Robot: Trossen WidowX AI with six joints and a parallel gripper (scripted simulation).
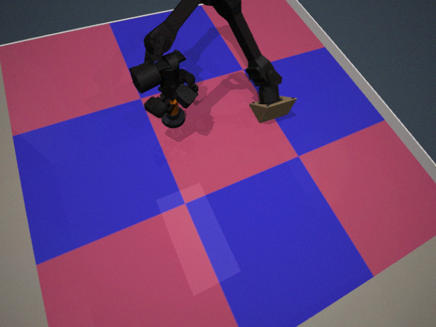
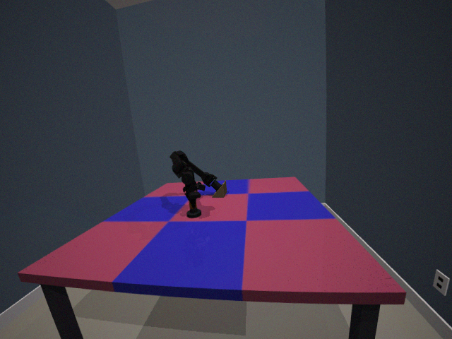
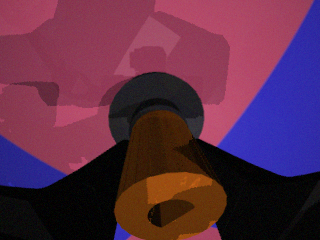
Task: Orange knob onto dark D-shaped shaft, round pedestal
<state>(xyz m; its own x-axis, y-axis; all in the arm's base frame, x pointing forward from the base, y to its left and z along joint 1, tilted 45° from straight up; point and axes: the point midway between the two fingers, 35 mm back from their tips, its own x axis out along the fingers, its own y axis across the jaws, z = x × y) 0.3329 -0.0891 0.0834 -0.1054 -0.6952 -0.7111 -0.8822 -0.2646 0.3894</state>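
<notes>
The orange knob lies 2 cm above my gripper tip. From my gripper tip the other things lie so: pedestal: 3 cm below.
</notes>
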